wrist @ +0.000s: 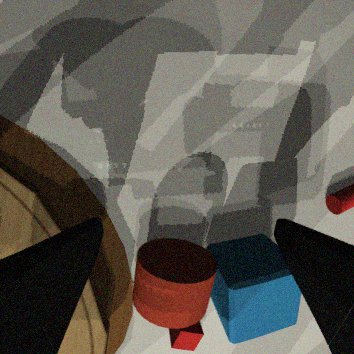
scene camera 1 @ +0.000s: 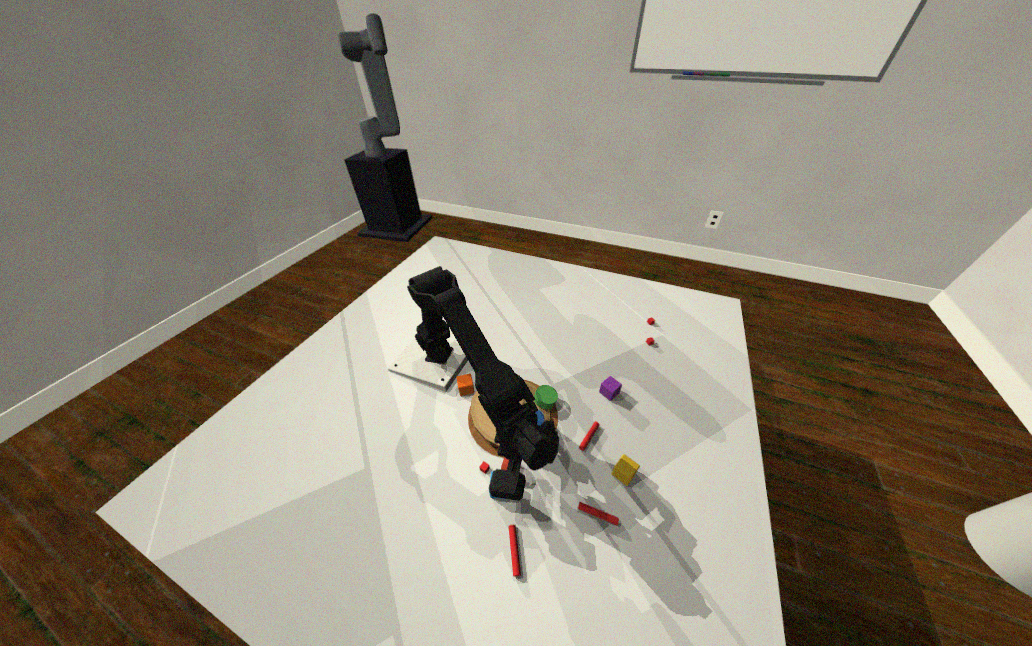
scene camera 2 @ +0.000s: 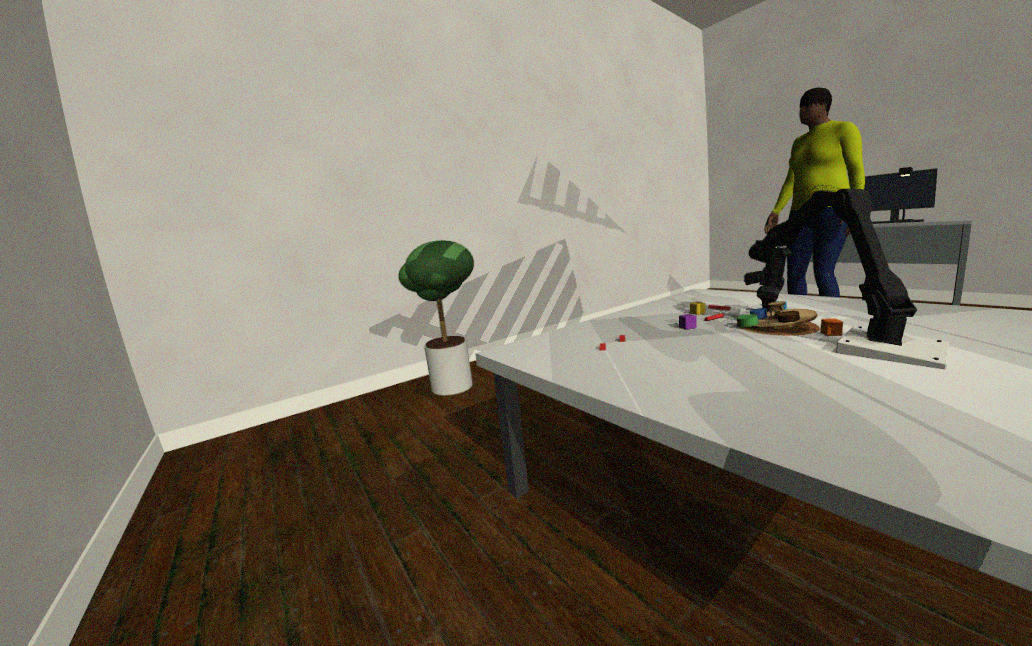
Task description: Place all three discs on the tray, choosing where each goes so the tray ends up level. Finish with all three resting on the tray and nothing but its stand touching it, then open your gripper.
Observation:
My gripper is open and touches a blue cube. Further things: a round wooden tray.
My gripper shows as well in the wrist view and in scene camera 2.

